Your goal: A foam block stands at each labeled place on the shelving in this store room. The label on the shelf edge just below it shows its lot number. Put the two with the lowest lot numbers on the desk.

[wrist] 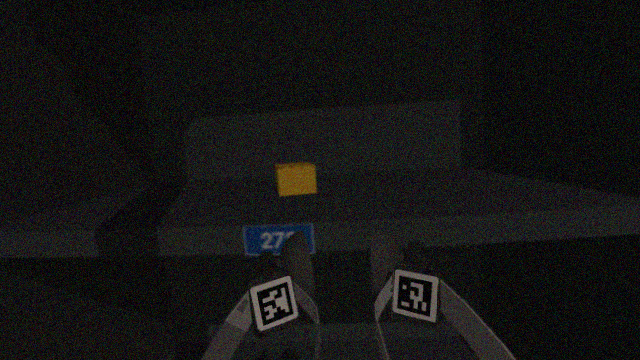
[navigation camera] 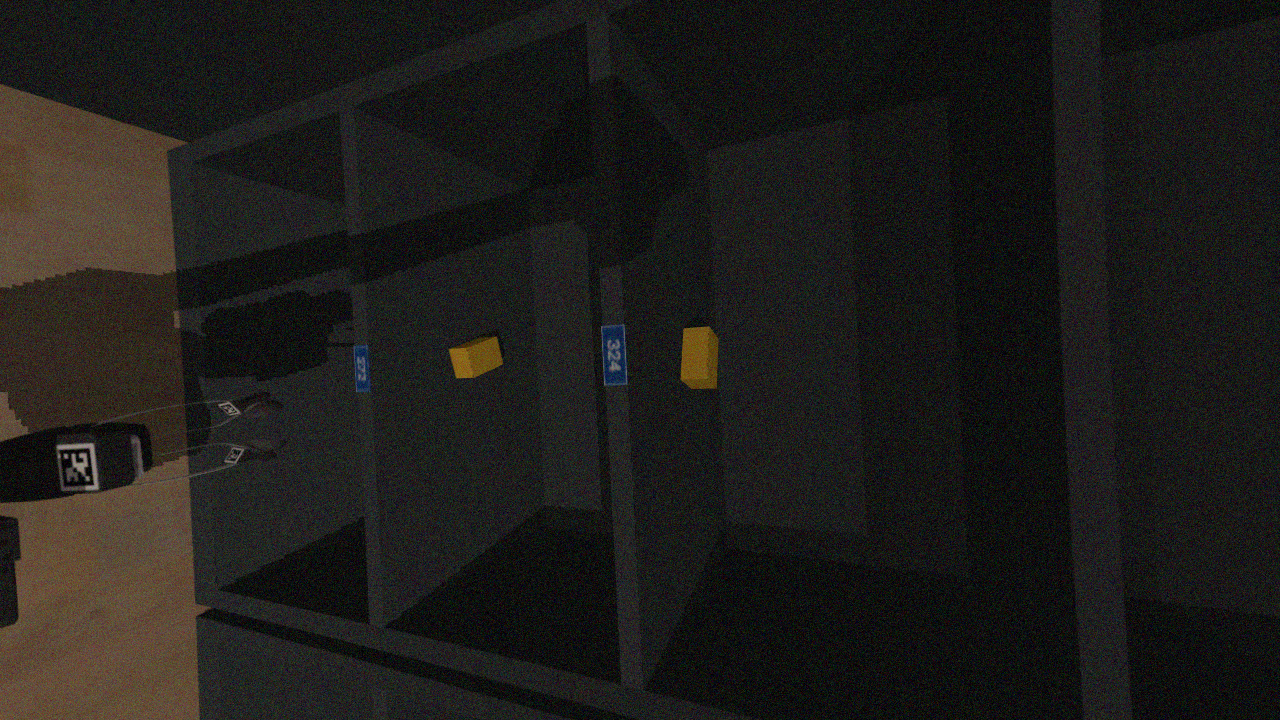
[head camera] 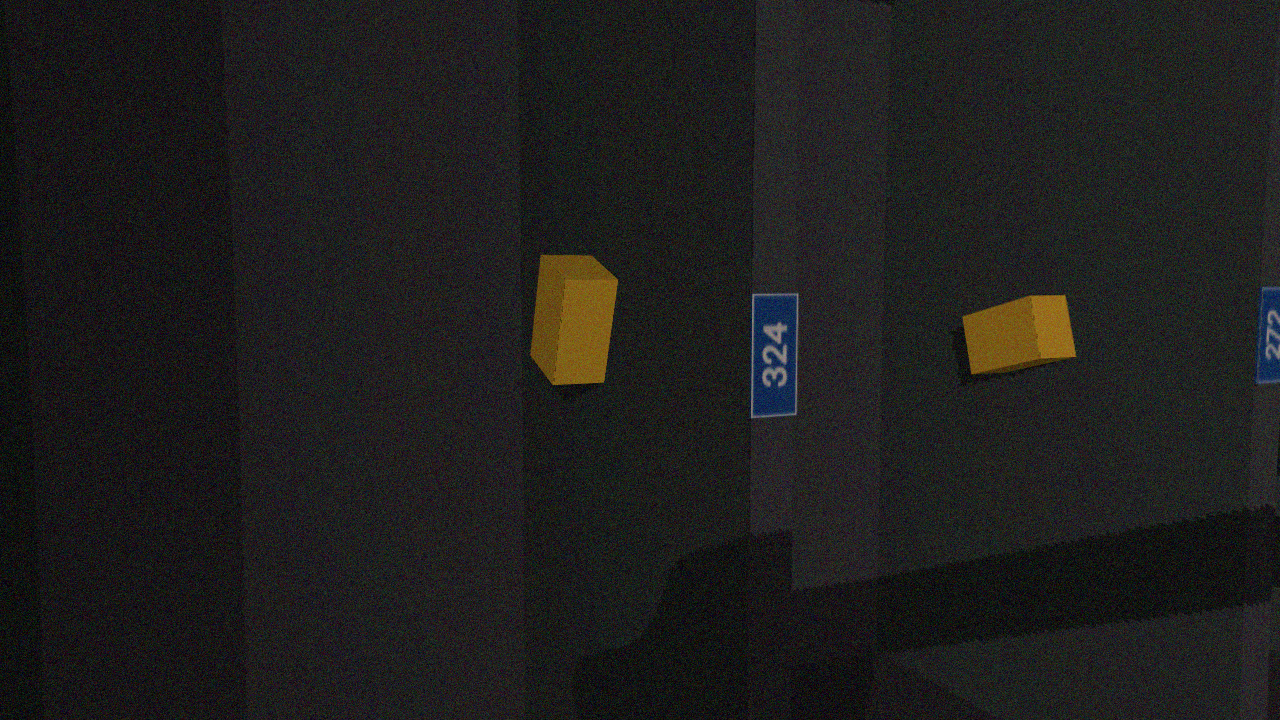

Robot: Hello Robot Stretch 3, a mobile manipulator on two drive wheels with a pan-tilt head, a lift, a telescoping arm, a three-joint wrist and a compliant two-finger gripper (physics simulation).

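Frame: origin at the robot's base, x ahead, y left, z up, level; metres.
Seen in the pictures: gripper, fingertip midpoint: [navigation camera: 282, 423].
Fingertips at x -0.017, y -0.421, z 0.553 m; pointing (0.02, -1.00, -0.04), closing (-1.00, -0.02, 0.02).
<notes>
Pixels of each thing's top centre, then the offset from my fingertips to it. "spot": a spot on its surface instead. Level surfaces: height alone.
- yellow foam block, middle of its top: [head camera: 999, 336] [navigation camera: 485, 356] 0.072 m ahead, 0.366 m right, 0.026 m up
- label 272, surface spot: [head camera: 1269, 335] [navigation camera: 363, 368] spot: 0.064 m ahead, 0.145 m right, 0.031 m down
- yellow block, middle of its top: [head camera: 546, 319] [navigation camera: 713, 357] 0.046 m ahead, 0.392 m right, 0.483 m up
- label 324, surface spot: [head camera: 774, 355] [navigation camera: 614, 355] spot: 0.064 m ahead, 0.144 m right, 0.422 m up
- Wooden floor, its level: 0.553 m down
A yellow foam block [head camera: 1020, 334] [navigation camera: 475, 357] [wrist: 296, 179] stands on the shelf above the label 272 [head camera: 1269, 335] [navigation camera: 361, 368] [wrist: 257, 239]; in the wrist view a finger covers its last digit. Another yellow block [head camera: 580, 322] [navigation camera: 699, 358] stands on the shelf above the label 324 [head camera: 774, 355] [navigation camera: 614, 355]. My gripper [navigation camera: 279, 425] [wrist: 339, 254] is open and empty. It points at the shelving, in front of and lower than the 272 shelf edge, with the 272 block ahead and a little left in the wrist view. The desk does not show.
The dark shelving [navigation camera: 1087, 358] has upright side panels and shelf boards around each compartment. Wooden floor [navigation camera: 98, 573] lies at its foot in the sideways navigation view. Shadows of the robot fall across the shelves and the floor.
</notes>
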